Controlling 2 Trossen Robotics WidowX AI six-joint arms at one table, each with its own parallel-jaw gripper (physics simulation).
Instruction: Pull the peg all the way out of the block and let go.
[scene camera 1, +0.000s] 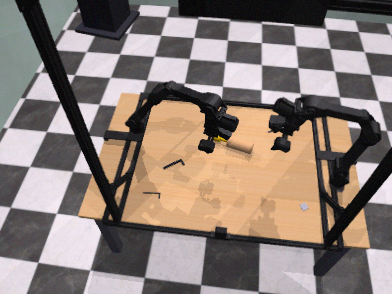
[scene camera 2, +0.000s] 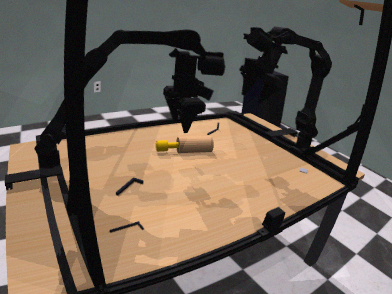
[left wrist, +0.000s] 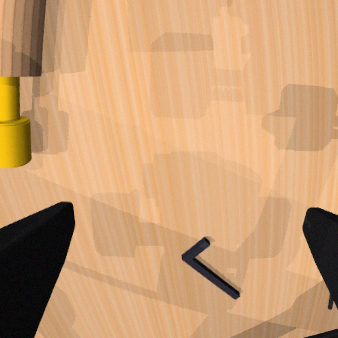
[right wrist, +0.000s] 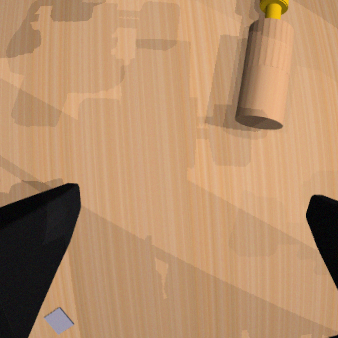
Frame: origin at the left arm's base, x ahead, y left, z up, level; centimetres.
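Seen in the pictures: left gripper, fingertip midpoint: (scene camera 2: 180, 126) (left wrist: 193, 217); right gripper, fingertip midpoint: (scene camera 1: 272, 141) (scene camera 2: 250, 98) (right wrist: 198, 201); left arm's base at its link origin: (scene camera 1: 136, 130) (scene camera 2: 49, 165); right arm's base at its link origin: (scene camera 1: 336, 183) (scene camera 2: 303, 146).
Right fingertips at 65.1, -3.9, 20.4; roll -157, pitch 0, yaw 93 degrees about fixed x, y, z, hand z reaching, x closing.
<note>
Offsets run from my right fingertips to a thing's top centre, as dx, dy, dz. "*": to the spot under its first point.
A yellow peg {-21.3, +10.1, -17.8} (scene camera 1: 220, 139) (scene camera 2: 162, 145) (left wrist: 10, 142) (right wrist: 274, 7) with a wide head and a thinner shaft sticks out of one end of the tan cylindrical block {-13.9, +9.3, -16.8} (scene camera 1: 240, 145) (scene camera 2: 196, 145) (left wrist: 20, 40) (right wrist: 265, 75). Both lie on the table. The shaft part inside the block is hidden. My left gripper (scene camera 1: 215, 140) (scene camera 2: 187, 126) (left wrist: 193, 217) is open and empty, above the table near the peg, with the peg head beyond and left of its fingers in the left wrist view. My right gripper (scene camera 1: 281, 135) (right wrist: 198, 201) is open and empty, raised off the block's other end.
A bent black key {-40.7, -9.9, -21.5} (scene camera 1: 174, 164) (scene camera 2: 126, 186) (left wrist: 189, 257) and another bent key {-45.1, -27.3, -21.7} (scene camera 1: 152, 193) (scene camera 2: 125, 227) lie toward the front left. A third bent key {+1.3, +26.0, -19.2} (scene camera 2: 213, 131) lies behind the block. A small grey square {* +20.1, -13.2, -22.1} (scene camera 1: 304, 206) (scene camera 2: 303, 171) (right wrist: 59, 320) lies at the right.
</note>
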